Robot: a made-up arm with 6 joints.
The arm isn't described. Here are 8 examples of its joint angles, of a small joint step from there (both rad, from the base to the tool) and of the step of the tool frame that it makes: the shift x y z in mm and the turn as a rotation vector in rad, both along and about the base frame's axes.
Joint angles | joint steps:
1: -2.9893 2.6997 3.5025 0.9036 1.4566 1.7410 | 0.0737 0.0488 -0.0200 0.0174 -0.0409 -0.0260
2: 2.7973 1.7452 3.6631 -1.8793 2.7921 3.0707 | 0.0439 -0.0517 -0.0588 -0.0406 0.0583 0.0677
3: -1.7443 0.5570 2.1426 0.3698 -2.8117 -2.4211 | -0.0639 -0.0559 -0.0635 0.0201 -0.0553 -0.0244
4: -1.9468 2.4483 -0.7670 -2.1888 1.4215 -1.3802 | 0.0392 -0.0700 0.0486 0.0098 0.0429 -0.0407
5: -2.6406 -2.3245 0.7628 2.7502 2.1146 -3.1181 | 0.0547 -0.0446 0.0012 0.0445 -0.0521 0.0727
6: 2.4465 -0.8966 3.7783 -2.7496 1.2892 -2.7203 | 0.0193 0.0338 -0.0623 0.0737 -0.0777 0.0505
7: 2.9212 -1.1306 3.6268 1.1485 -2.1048 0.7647 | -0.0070 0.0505 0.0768 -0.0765 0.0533 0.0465
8: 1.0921 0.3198 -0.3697 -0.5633 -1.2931 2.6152 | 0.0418 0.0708 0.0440 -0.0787 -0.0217 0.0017
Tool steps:
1: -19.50 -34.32 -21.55 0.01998 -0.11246 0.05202
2: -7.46 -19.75 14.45 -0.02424 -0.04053 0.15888
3: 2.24 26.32 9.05 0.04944 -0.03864 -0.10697
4: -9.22 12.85 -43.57 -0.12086 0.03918 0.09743
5: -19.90 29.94 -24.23 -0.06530 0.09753 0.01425
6: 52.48 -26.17 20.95 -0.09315 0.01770 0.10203
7: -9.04 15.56 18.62 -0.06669 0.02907 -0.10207
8: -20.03 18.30 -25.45 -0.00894 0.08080 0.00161
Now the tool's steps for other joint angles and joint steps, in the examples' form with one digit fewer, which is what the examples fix.
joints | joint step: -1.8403 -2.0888 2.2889 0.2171 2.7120 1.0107 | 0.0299 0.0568 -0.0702 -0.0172 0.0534 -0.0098
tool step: 3.7 66.8 36.1 0.0705 -0.0292 0.0166
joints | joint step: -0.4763 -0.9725 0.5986 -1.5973 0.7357 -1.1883 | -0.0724 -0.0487 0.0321 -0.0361 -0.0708 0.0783
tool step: -36.0 34.7 2.0 -0.0791 0.0061 -0.0991
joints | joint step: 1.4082 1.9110 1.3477 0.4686 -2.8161 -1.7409 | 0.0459 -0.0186 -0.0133 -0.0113 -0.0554 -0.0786
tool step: -31.9 14.5 6.1 -0.0445 -0.0727 0.0414
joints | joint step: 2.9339 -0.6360 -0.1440 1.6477 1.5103 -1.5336 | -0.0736 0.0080 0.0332 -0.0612 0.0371 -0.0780
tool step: 13.7 21.4 10.5 -0.0522 -0.0430 -0.0132
